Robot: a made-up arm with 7 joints.
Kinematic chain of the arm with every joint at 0, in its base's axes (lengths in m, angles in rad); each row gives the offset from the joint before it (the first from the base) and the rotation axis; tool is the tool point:
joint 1: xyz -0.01 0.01 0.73 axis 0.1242 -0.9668 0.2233
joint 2: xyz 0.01 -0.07 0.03 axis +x
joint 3: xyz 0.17 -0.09 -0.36 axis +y
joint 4: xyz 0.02 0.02 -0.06 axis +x
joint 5: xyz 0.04 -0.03 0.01 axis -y
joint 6: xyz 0.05 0.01 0 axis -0.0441 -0.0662 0.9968
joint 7: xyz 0 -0.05 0.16 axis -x
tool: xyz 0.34 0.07 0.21
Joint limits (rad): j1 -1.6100..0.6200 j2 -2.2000..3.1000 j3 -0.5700..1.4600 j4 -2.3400..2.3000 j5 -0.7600..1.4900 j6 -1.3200..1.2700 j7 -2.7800..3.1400
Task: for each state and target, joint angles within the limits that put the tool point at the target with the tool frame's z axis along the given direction. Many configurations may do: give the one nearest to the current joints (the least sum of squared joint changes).
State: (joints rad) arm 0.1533 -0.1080 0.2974 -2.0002 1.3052 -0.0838 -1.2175
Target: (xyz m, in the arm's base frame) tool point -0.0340 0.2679 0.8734 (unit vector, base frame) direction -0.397 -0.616 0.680
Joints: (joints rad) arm 0.5449 0.4802 0.3966 -1.6644 1.4505 -0.2527 -1.1350
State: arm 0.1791 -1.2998 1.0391 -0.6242 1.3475 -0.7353 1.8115
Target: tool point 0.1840 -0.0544 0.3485 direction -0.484 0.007 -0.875
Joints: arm -0.0298 -0.9438 0.4571 -0.9715 1.4900 -0.2106 1.3758
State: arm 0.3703 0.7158 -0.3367 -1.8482 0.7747 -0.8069 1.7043
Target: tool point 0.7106 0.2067 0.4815 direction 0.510 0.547 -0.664
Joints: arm 0.1336 0.4651 0.0473 -1.7771 -0.1231 -0.4748 1.2067
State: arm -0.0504 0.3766 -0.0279 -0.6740 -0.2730 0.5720 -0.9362
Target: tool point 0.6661 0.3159 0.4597 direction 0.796 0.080 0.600
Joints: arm 0.1601 0.1519 0.2171 -0.7674 -0.2620 1.0835 -0.8326
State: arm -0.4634 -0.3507 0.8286 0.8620 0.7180 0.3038 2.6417
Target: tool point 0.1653 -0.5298 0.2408 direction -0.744 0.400 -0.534
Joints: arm -0.6397 -0.9783 0.8839 0.6739 0.3875 0.7605 2.4012
